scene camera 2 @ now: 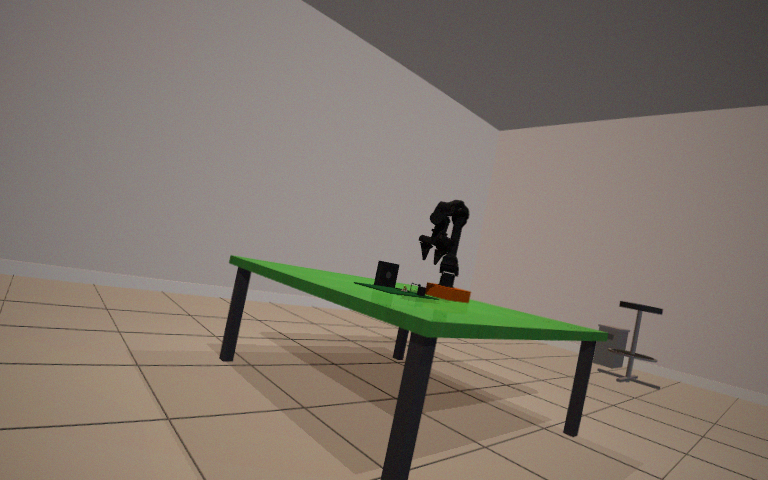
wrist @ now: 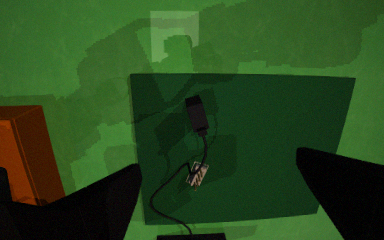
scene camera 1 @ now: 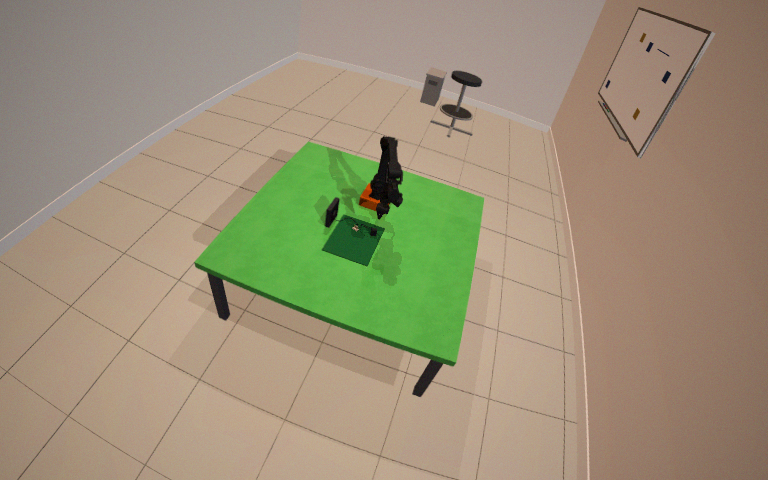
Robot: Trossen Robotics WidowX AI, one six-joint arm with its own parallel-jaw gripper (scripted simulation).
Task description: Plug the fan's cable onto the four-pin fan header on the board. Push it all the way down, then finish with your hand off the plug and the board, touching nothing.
Labels:
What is my gripper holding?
Nothing.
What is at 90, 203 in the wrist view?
My gripper.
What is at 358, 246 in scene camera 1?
A dark green board.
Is my gripper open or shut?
Open.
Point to a dark green board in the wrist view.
At 257, 122

